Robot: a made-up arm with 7 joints.
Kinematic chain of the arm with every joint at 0, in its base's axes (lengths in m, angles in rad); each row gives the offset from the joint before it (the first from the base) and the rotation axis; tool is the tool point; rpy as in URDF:
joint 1: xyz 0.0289 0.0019 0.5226 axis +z
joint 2: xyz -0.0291 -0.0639 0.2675 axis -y
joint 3: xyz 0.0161 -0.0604 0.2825 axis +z
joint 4: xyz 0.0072 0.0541 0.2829 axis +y
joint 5: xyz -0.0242 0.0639 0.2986 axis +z
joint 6: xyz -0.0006 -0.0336 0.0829 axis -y
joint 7: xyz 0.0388 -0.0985 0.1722 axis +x
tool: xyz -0.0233 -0.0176 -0.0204 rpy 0 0 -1.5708
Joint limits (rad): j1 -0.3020..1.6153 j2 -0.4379..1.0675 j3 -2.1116..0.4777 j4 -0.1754..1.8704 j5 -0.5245..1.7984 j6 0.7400..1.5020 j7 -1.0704..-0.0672
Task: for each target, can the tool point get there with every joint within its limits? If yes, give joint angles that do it. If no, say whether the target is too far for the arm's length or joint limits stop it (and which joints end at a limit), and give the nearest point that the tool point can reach.
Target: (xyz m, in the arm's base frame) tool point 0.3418 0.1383 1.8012
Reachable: yes | joints 1.4361 -0.2791 -1.6593 0.5600 0.3564 1.0484 -0.9416
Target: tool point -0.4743 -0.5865 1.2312
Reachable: yes | joints -0.0489 0.9019 -1.2850 1.4111 0.9184 1.0362 -0.6178
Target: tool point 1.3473 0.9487 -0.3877
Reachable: no: too far | nearest point 0.5230 0.3567 0.8666 | short by 1.613 m
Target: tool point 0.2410 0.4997 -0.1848
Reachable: no: joint limits stop it (at a limit: joint 2, joint 4, joint 5, joint 6, joint 7) | nearest point 0.2376 0.4917 0.8248 | short by 1.010 m
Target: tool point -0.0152 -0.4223 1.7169
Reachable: yes | joints 0.7896 0.6894 -0.4038 1.2405 -0.2488 1.2162 -0.5271
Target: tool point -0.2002 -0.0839 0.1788
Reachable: no: joint limits stop it (at a limit: joint 1, joint 2, joint 3, joint 4, joint 7) | nearest point -0.4823 -0.2727 0.7463 | short by 0.661 m
